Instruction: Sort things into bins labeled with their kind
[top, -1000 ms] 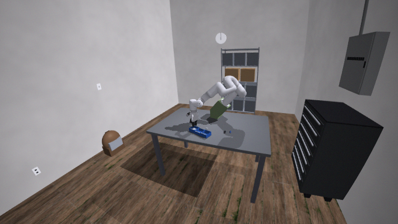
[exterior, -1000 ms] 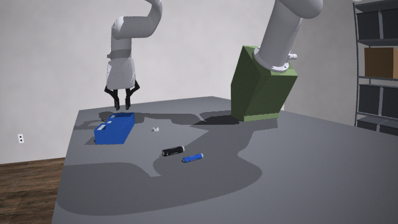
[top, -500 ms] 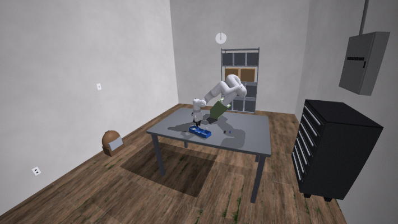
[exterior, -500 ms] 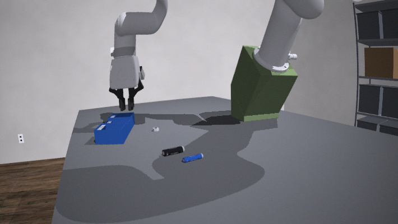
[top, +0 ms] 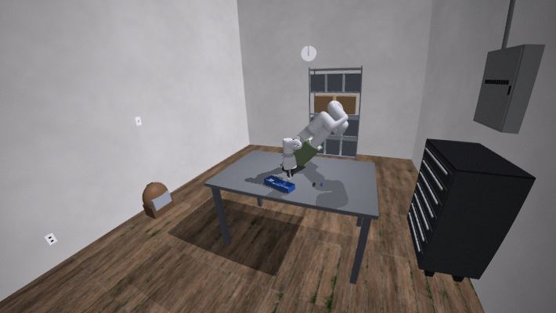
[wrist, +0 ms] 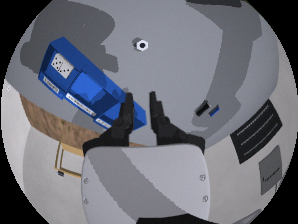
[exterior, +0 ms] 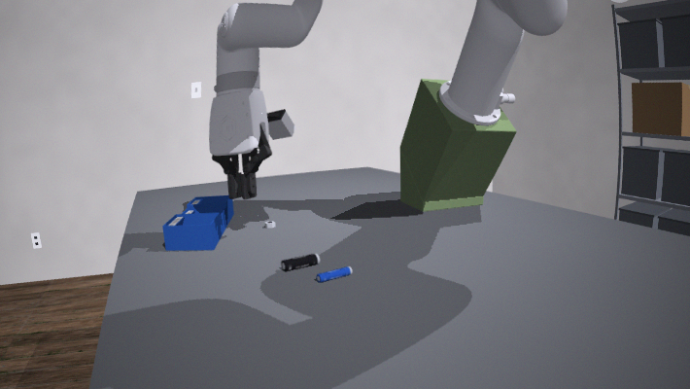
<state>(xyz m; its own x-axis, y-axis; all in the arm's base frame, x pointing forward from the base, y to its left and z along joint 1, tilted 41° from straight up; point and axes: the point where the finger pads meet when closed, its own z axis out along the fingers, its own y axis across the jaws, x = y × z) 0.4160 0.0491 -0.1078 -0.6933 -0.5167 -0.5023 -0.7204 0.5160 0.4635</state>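
The blue battery lies 8 cm behind my hand, 23 cm to the left of it and 8 cm below it. Also, from my hand: blue bin: 8 cm ahead, 6 cm to the right, 6 cm below; then small nut: 5 cm behind, 4 cm to the right, 8 cm below; then white domino: 5 cm ahead, 14 cm to the right, 6 cm below.
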